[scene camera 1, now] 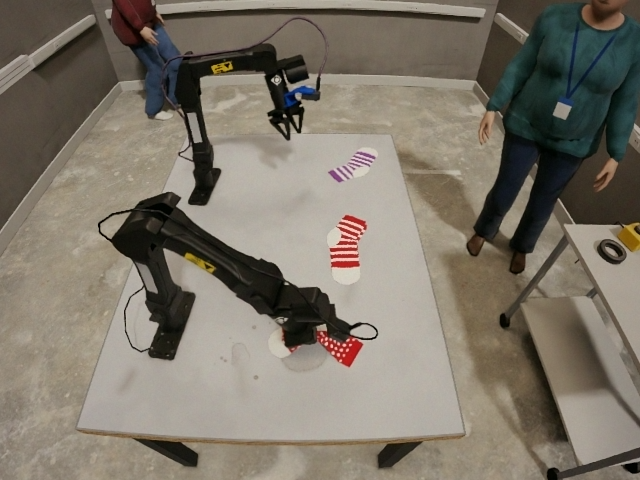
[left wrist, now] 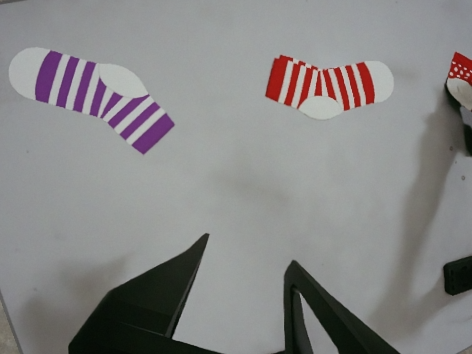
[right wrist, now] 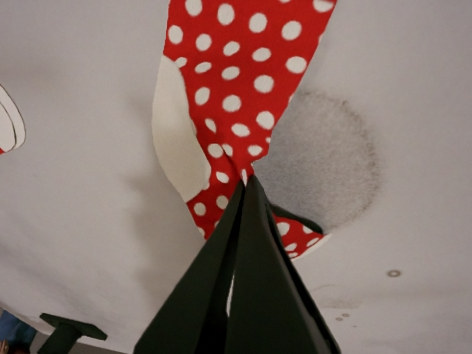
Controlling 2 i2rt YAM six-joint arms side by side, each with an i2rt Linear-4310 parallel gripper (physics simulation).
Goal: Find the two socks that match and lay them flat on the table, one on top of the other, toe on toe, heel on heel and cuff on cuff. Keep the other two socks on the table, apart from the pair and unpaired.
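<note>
Two red-and-white striped socks [scene camera 1: 345, 253] [left wrist: 332, 82] lie one on the other near the table's middle, cuffs slightly offset; their doubled toe [right wrist: 9, 122] shows in the right wrist view. A purple-and-white striped sock [scene camera 1: 356, 165] [left wrist: 75, 82] lies flat and apart. My right gripper [right wrist: 251, 182] is shut on the red polka-dot sock [scene camera 1: 341, 348] [left wrist: 461, 70] [right wrist: 232, 90], pinching its foot into folds; the sock looks slightly raised. In scene camera 1 the wrist hides these fingertips. My left gripper [scene camera 1: 294, 135] [left wrist: 248, 254] is open and empty, high above the table, away from the socks.
The table [scene camera 1: 248, 403] has a round grey stain [scene camera 1: 305, 364] [right wrist: 330, 165] beside and below the polka-dot sock. Both arm bases stand along its left side in scene camera 1. A cart [scene camera 1: 573, 341] and a person in teal [scene camera 1: 563, 93] are at the right; another person [scene camera 1: 135, 20] is at the back left.
</note>
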